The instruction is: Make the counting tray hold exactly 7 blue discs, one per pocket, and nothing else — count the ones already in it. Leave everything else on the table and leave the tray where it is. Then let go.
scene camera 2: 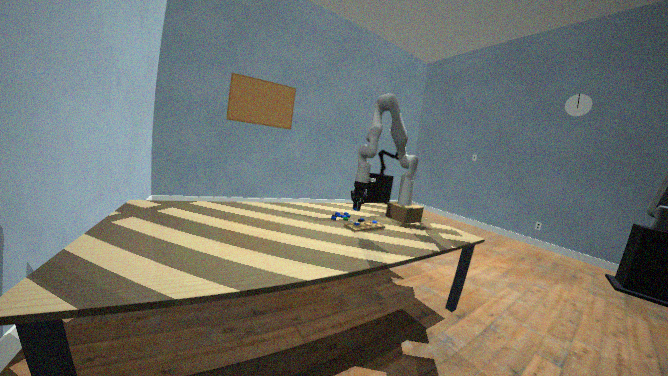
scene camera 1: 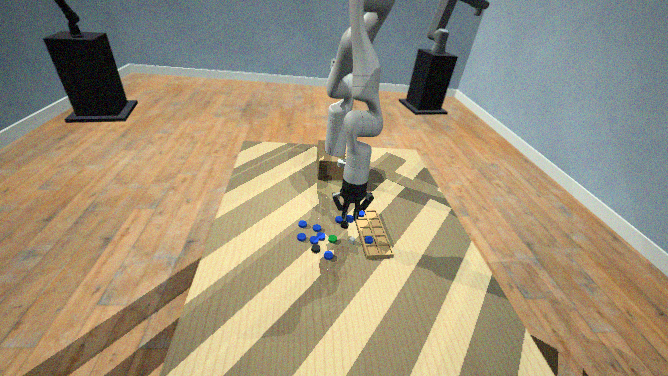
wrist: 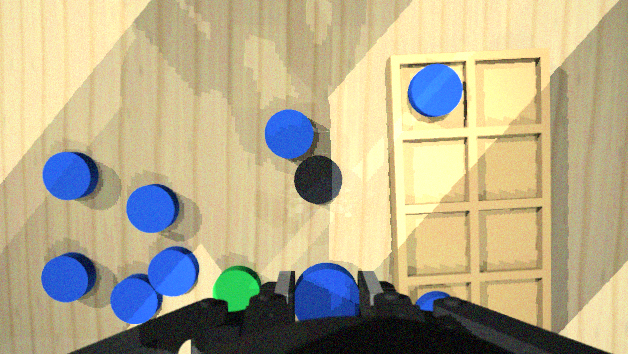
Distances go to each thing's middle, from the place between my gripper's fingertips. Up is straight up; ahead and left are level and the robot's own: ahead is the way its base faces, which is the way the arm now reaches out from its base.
I see the green disc (wrist: 236, 284) 70 mm below my hand, 60 mm to the right of it and 10 mm ahead of it. From my hand the other things lie so: wooden counting tray (scene camera 1: 370, 225) (90 mm to the left, 60 mm below, 10 mm ahead).
